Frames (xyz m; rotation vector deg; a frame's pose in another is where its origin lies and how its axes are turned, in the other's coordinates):
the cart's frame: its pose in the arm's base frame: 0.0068 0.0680 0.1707 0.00 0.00 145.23
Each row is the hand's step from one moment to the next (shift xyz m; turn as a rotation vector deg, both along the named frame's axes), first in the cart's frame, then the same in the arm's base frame.
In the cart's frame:
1: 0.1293 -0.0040 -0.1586 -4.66 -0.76 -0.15
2: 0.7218 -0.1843 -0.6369 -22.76 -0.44 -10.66
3: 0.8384 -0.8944 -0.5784 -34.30 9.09 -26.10
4: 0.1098 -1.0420 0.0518 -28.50 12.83 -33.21
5: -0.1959 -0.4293 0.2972 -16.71 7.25 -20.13
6: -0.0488 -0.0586 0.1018 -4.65 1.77 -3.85
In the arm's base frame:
1: -0.1039 0.0770 -0.1586 4.26 -2.03 -0.15
2: -0.4878 0.5630 -0.6369 18.95 -12.62 -10.66
3: -0.1786 1.2128 -0.5784 22.99 -27.03 -26.10
4: 0.5040 0.9186 0.0518 16.09 -26.79 -33.21
5: 0.4057 0.2409 0.2972 9.59 -15.48 -20.13
6: 0.0735 0.0203 0.1018 2.81 -4.11 -3.85

